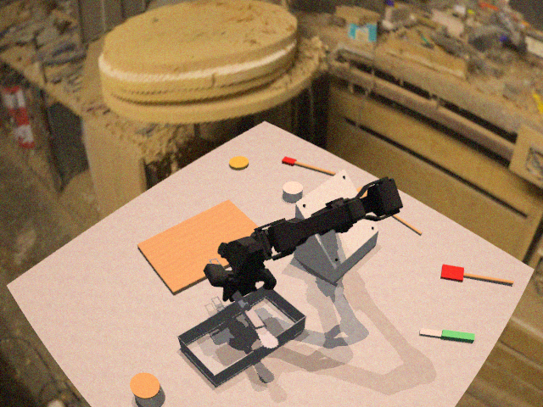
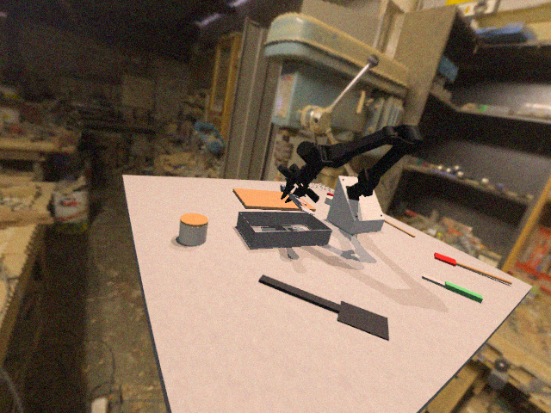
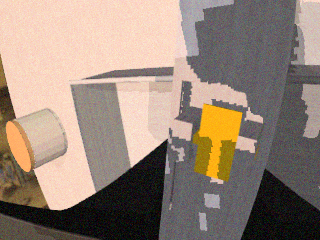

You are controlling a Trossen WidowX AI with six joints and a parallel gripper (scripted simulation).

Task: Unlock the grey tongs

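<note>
The roasting tin lies 80 mm below my gripper tip, 60 mm to the left of it and 10 mm ahead of it. From my gripper tip the other things lie so: yellow lock piece (30 mm above, 20 mm to the right, 20 mm behind); wooden board (300 mm to the right, 120 mm behind, 100 mm below); orange-lidded can (330 mm ahead, 80 mm below, 70 mm to the left).
</note>
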